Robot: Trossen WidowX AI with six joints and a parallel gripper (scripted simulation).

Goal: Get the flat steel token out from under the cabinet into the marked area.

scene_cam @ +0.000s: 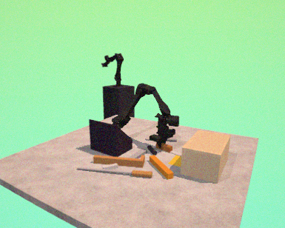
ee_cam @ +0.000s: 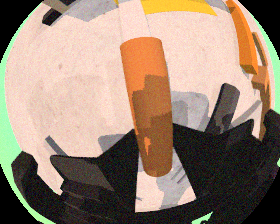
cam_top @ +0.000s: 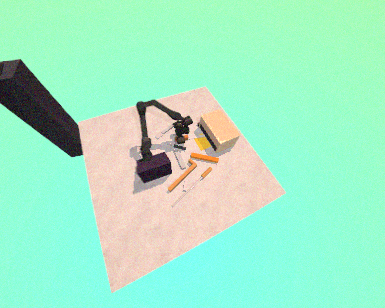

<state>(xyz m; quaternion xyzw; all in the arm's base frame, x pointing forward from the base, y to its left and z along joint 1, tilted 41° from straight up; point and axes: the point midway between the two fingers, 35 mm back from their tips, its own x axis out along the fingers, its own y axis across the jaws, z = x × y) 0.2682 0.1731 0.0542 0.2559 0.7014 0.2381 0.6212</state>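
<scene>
Right now the dark-handled tool is 60 mm to the right of my gripper tip and 50 mm behind it. Also, from my gripper tip: orange bar (230 mm to the right, 150 mm ahead, 10 mm above).
</scene>
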